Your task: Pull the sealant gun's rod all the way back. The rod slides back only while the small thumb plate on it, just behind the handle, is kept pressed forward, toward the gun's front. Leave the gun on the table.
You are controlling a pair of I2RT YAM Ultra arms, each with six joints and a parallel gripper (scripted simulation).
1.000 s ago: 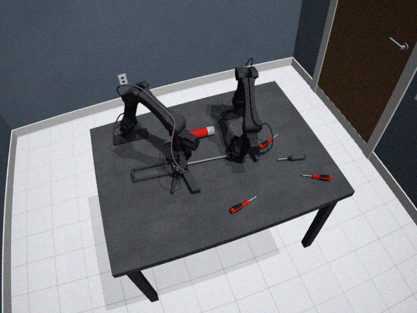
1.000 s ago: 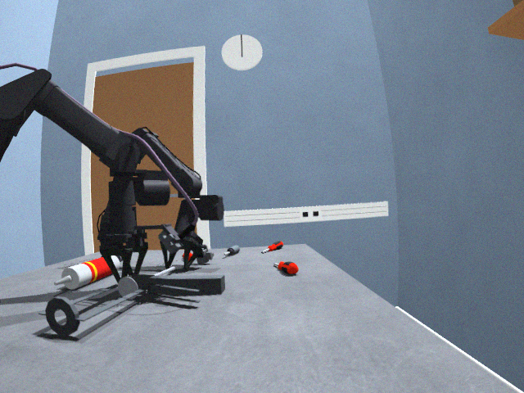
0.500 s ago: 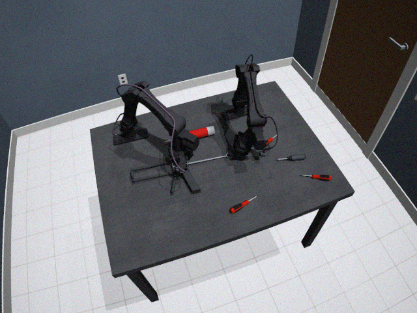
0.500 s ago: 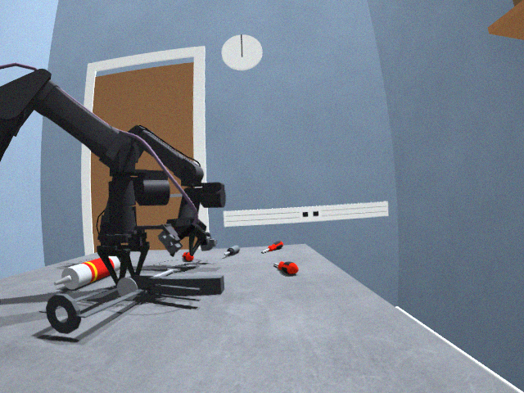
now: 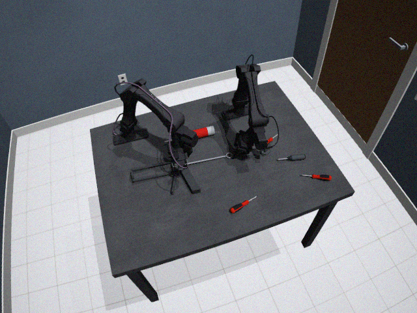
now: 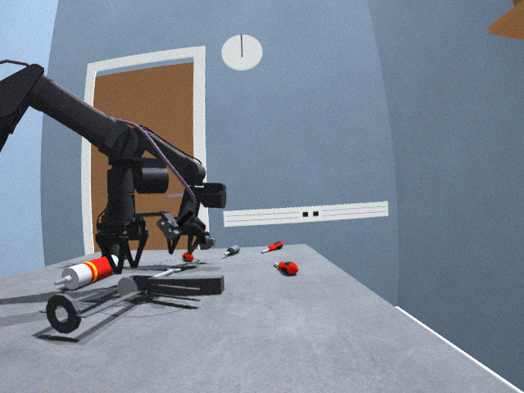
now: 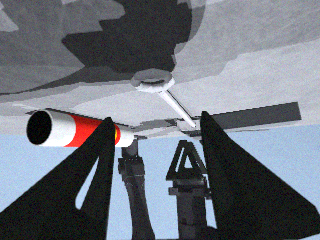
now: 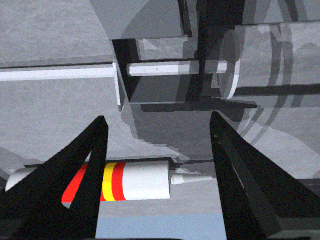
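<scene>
The thumb plate lies 2 cm ahead of my right hand, 3 cm to the left of it and 4 cm below it. The rest, counted from my right hand: grey screwdriver 14 cm ahead, 54 cm to the left, 4 cm below; then white cartridge 15 cm behind, 8 cm to the left, 3 cm below; then rod 2 cm ahead, 11 cm to the left, 4 cm below.
</scene>
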